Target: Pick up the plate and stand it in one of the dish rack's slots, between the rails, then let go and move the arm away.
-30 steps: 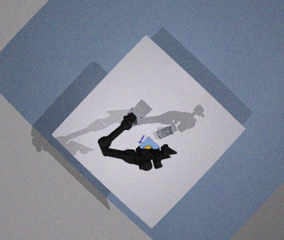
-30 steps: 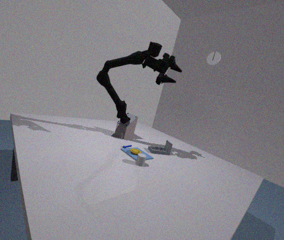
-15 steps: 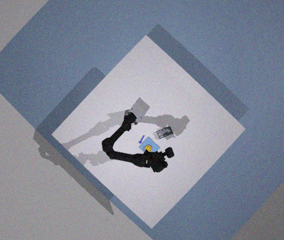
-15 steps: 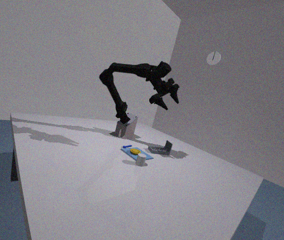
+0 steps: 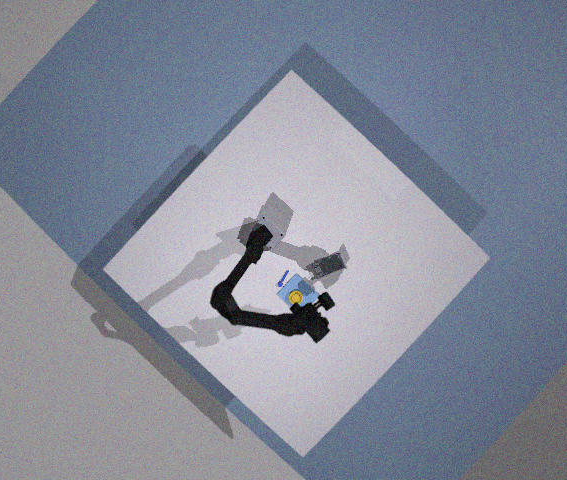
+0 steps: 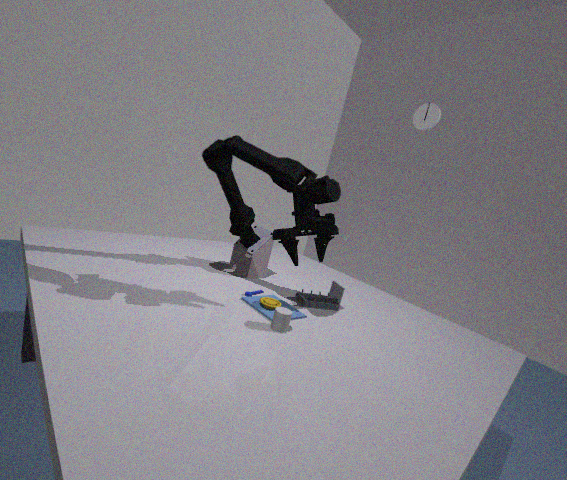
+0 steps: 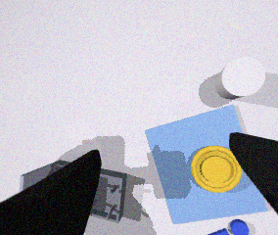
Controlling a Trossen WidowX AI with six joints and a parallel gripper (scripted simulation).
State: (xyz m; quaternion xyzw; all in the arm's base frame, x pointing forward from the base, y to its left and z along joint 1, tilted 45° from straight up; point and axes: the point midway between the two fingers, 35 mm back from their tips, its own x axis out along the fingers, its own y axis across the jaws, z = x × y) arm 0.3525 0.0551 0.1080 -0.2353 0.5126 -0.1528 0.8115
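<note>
The yellow plate lies 6 cm behind my gripper tip, 4 cm to the right of it and 15 cm below it. Round my gripper tip: light blue mat 6 cm behind, 3 cm to the right, 16 cm below; grey dish rack 8 cm behind, 16 cm to the left, 14 cm below; blue spoon 16 cm behind, 4 cm to the right, 16 cm below.
</note>
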